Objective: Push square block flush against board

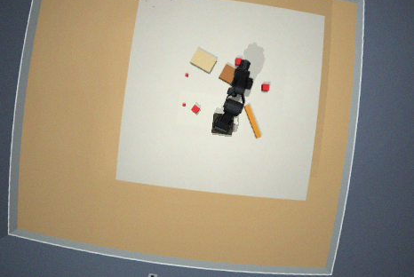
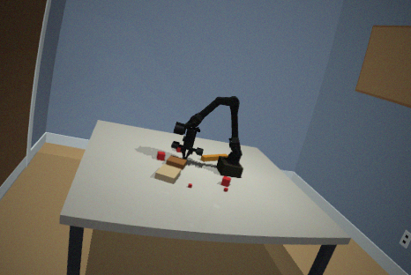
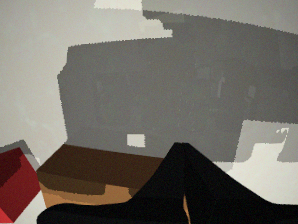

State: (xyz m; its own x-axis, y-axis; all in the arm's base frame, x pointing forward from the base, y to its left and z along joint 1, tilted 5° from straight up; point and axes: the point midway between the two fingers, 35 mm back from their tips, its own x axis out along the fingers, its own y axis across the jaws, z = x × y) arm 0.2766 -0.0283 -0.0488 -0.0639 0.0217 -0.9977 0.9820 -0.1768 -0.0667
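My gripper tip is 5 cm short of the square brown block, 5 cm to the right of it and 1 cm below it. The rest, counted from my gripper tip: orange board: 21 cm behind, 17 cm to the right, 1 cm above; then cream board: 9 cm ahead, 24 cm to the left, 1 cm above.
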